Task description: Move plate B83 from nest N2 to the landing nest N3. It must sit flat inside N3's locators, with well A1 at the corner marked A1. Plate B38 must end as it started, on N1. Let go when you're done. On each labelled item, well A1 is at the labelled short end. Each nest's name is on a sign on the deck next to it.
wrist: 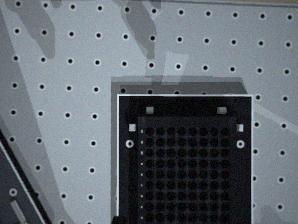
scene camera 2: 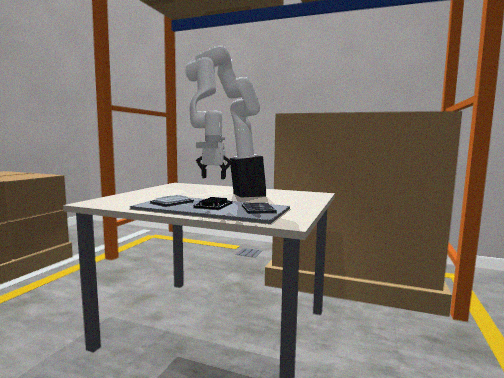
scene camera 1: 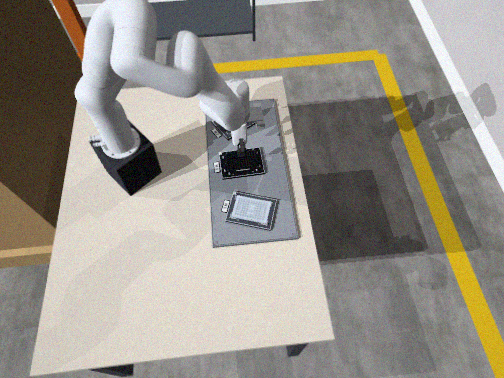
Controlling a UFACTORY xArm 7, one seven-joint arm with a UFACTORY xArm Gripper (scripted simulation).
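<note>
There is a light grey plate (scene camera 1: 246,208) that I can see, whereas in the wrist view it is out of frame.
</note>
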